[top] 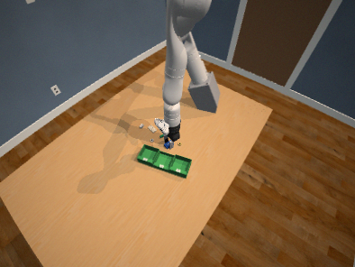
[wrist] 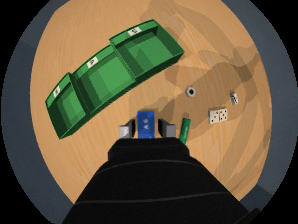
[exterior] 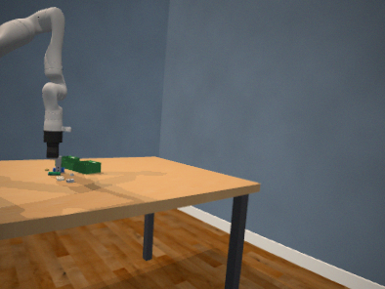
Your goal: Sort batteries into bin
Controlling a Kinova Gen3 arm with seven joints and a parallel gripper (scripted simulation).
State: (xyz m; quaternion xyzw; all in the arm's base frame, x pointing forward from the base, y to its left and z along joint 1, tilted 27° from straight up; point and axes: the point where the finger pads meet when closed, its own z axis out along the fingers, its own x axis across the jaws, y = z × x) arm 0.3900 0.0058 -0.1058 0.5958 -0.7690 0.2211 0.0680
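My gripper is now 60 mm to the left of the green cylinder battery, 30 mm past it and 10 mm above it. Also, from my hand: washer-like part: 90 mm to the right, 30 mm ahead, 20 mm below; green three-part bin: 100 mm ahead, 50 mm to the left; blue battery: 10 mm below, 10 mm behind.
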